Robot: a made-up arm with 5 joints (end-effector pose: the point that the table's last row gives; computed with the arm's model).
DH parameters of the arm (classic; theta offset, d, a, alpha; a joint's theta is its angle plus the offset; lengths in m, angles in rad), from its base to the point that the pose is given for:
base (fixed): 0 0.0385 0 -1.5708
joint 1: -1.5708 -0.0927 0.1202 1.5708
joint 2: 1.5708 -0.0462 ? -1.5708
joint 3: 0 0.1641 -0.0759 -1.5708
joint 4: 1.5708 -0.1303 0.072 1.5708
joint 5: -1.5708 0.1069 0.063 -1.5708
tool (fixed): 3.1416 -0.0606 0 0
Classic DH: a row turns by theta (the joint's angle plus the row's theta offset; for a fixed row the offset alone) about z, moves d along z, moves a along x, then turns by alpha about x.
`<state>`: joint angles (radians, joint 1 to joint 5).
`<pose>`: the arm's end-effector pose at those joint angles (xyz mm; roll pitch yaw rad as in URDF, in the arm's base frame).
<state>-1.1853 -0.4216 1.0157 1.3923 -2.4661</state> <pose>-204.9 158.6 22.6 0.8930 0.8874 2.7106</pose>
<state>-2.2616 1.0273 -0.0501 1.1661 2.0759</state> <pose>40.5 -42.0 -54.6 -0.1048 -0.1353 0.1092</pose>
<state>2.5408 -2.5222 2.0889 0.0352 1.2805</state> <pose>96.8 -437.7 -406.7 -0.2610 0.4696 1.0465</pose>
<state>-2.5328 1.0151 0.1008 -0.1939 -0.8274</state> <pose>216.0 -88.9 210.5 2.1671 -0.1319 2.4235</pose>
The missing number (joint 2, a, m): 0.2901
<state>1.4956 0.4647 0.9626 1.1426 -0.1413</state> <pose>-133.5 254.8 115.9 -0.3223 0.4395 -1.0084</pose>
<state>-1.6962 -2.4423 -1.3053 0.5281 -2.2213</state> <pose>-326.5 -241.3 45.0 -2.1257 -0.3550 0.0911</pose>
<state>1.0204 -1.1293 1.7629 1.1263 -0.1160</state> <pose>472.9 171.3 272.1 -0.2019 0.1926 -2.6617</pose>
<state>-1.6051 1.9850 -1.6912 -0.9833 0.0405</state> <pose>-133.2 -356.1 108.6 -2.5419 0.0556 -0.4357</pose>
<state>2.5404 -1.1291 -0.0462 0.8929 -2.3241</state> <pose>169.6 39.0 -219.5 -1.2945 -0.7169 -1.0938</pose>
